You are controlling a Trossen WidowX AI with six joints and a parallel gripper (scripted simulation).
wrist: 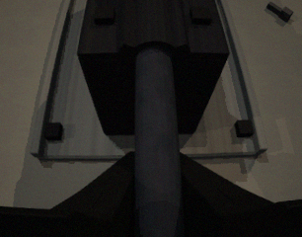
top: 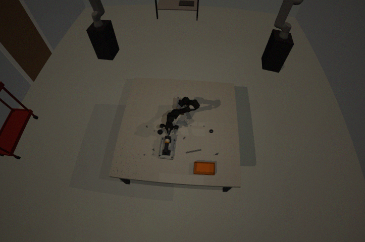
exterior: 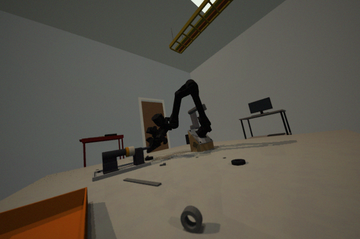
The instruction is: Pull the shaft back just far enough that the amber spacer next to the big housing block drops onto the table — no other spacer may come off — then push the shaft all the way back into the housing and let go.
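Now: the shaft 4 cm ahead of my gripper tip and 2 cm above it. Round my gripper tip: amber spacer (10 cm ahead, 1 cm to the left, 2 cm above); pale spacer (8 cm ahead, 1 cm to the left, 2 cm above); white spacer (9 cm ahead, 1 cm to the left, 2 cm above).
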